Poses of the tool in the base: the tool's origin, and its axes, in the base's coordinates. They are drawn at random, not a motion.
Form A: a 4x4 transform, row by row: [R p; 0 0 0 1], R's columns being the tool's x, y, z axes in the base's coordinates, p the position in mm. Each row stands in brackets.
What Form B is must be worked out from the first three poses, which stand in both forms.
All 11 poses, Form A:
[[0.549, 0.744, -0.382, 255], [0.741, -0.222, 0.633, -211], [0.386, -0.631, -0.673, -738], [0, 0, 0, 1]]
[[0.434, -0.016, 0.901, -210], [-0.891, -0.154, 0.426, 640], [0.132, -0.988, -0.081, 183], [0, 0, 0, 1]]
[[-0.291, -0.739, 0.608, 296], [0.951, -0.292, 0.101, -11], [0.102, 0.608, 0.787, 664], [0, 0, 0, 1]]
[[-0.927, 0.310, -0.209, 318], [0.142, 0.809, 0.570, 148], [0.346, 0.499, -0.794, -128], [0, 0, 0, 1]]
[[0.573, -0.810, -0.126, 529], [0.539, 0.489, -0.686, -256], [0.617, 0.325, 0.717, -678], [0, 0, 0, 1]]
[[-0.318, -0.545, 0.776, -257], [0.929, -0.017, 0.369, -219], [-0.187, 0.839, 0.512, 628], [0, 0, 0, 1]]
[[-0.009, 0.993, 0.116, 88], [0.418, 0.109, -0.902, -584], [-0.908, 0.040, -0.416, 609], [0, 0, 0, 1]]
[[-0.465, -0.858, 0.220, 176], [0.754, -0.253, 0.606, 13], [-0.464, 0.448, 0.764, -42], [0, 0, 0, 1]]
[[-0.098, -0.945, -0.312, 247], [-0.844, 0.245, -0.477, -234], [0.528, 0.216, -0.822, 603], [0, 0, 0, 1]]
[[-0.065, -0.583, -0.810, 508], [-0.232, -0.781, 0.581, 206], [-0.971, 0.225, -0.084, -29], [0, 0, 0, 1]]
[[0.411, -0.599, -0.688, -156], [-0.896, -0.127, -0.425, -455], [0.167, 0.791, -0.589, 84], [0, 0, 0, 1]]
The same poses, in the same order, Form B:
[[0.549, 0.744, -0.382, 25.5], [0.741, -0.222, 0.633, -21.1], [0.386, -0.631, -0.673, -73.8], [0, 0, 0, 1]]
[[0.434, -0.016, 0.901, -21.0], [-0.891, -0.154, 0.426, 64.0], [0.132, -0.988, -0.081, 18.3], [0, 0, 0, 1]]
[[-0.291, -0.739, 0.608, 29.6], [0.951, -0.292, 0.101, -1.1], [0.102, 0.608, 0.787, 66.4], [0, 0, 0, 1]]
[[-0.927, 0.310, -0.209, 31.8], [0.142, 0.809, 0.570, 14.8], [0.346, 0.499, -0.794, -12.8], [0, 0, 0, 1]]
[[0.573, -0.810, -0.126, 52.9], [0.539, 0.489, -0.686, -25.6], [0.617, 0.325, 0.717, -67.8], [0, 0, 0, 1]]
[[-0.318, -0.545, 0.776, -25.7], [0.929, -0.017, 0.369, -21.9], [-0.187, 0.839, 0.512, 62.8], [0, 0, 0, 1]]
[[-0.009, 0.993, 0.116, 8.8], [0.418, 0.109, -0.902, -58.4], [-0.908, 0.040, -0.416, 60.9], [0, 0, 0, 1]]
[[-0.465, -0.858, 0.220, 17.6], [0.754, -0.253, 0.606, 1.3], [-0.464, 0.448, 0.764, -4.2], [0, 0, 0, 1]]
[[-0.098, -0.945, -0.312, 24.7], [-0.844, 0.245, -0.477, -23.4], [0.528, 0.216, -0.822, 60.3], [0, 0, 0, 1]]
[[-0.065, -0.583, -0.810, 50.8], [-0.232, -0.781, 0.581, 20.6], [-0.971, 0.225, -0.084, -2.9], [0, 0, 0, 1]]
[[0.411, -0.599, -0.688, -15.6], [-0.896, -0.127, -0.425, -45.5], [0.167, 0.791, -0.589, 8.4], [0, 0, 0, 1]]

